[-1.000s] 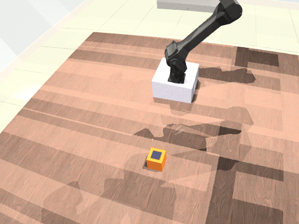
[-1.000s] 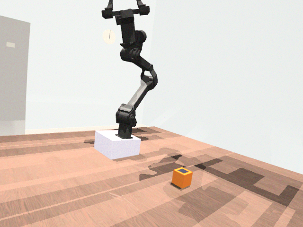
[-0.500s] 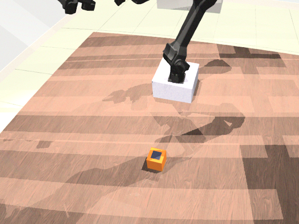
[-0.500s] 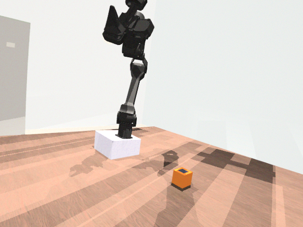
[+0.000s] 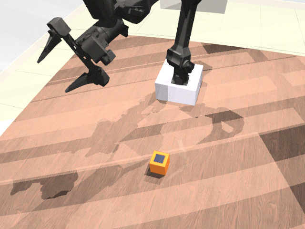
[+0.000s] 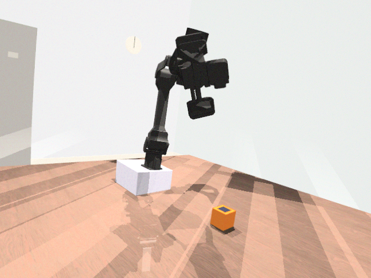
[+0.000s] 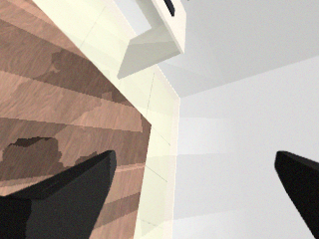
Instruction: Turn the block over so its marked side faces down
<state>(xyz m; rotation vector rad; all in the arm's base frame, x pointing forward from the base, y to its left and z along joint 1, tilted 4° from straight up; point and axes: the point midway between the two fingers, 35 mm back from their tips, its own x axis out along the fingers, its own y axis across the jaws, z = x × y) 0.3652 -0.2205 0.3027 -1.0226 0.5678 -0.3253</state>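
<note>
Right now the block is 50 mm behind my gripper tip, 220 mm to the left of it and 340 mm below it.
</note>
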